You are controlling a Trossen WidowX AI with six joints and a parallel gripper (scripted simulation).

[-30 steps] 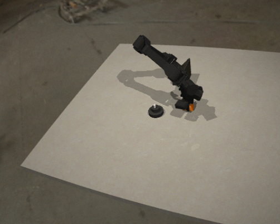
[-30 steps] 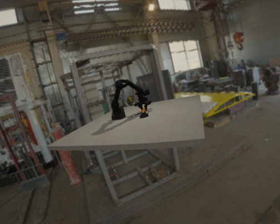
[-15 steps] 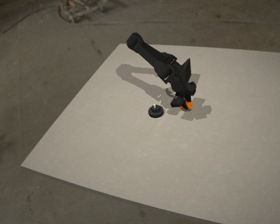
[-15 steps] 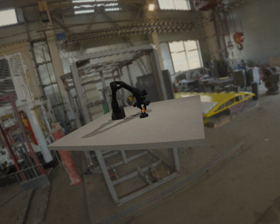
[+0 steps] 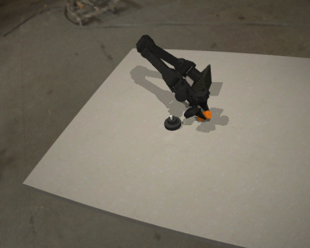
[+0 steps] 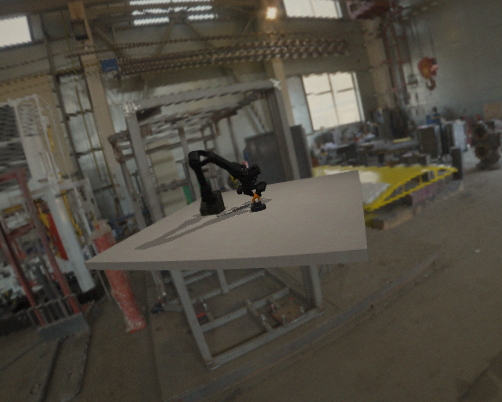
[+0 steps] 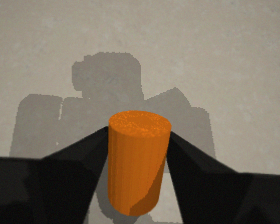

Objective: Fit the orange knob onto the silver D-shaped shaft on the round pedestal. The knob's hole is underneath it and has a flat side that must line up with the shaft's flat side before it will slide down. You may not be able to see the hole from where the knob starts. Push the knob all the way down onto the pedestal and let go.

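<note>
Right now the round pedestal is 170 mm to the right of my gripper tip and 50 mm ahead of it. From my gripper tip the other things lie so: orange knob 10 mm to the right, 10 mm above.
</note>
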